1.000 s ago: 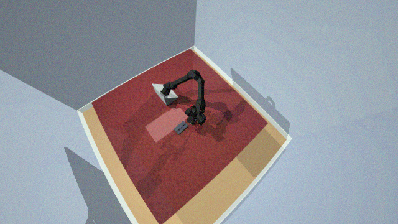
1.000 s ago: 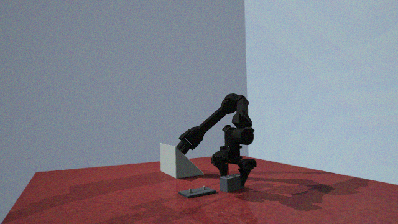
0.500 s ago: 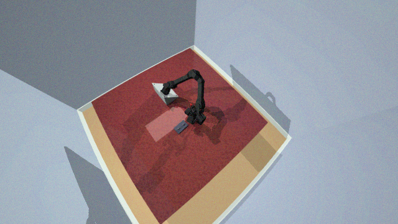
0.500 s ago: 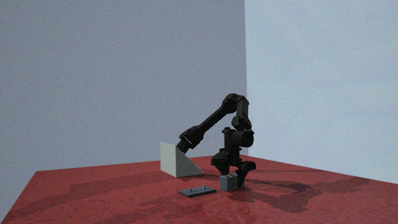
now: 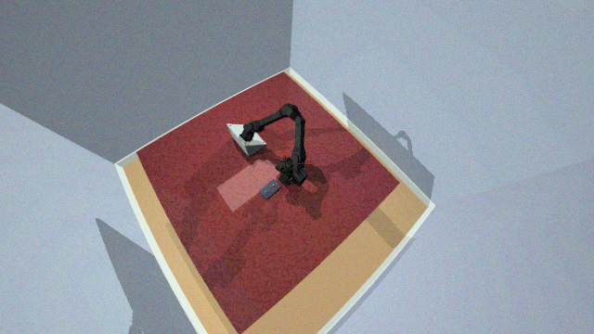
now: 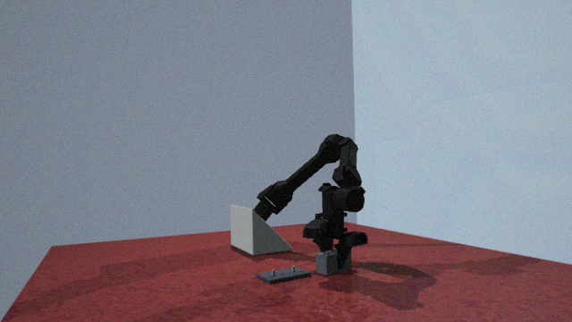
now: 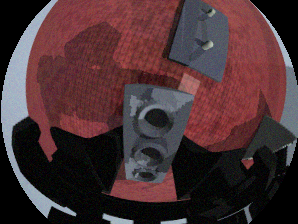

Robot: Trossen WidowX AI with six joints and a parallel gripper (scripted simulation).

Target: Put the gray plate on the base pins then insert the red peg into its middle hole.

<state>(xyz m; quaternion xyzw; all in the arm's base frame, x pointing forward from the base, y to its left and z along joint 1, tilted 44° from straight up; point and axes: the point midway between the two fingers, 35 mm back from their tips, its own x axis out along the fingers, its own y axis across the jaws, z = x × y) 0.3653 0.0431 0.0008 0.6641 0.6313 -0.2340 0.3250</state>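
The dark base lies 140 mm to the right of my gripper tip and 40 mm behind it. The rest, counted from my gripper tip: red peg: 110 mm behind, 60 mm to the left, 30 mm above; gray plate: 30 mm above.
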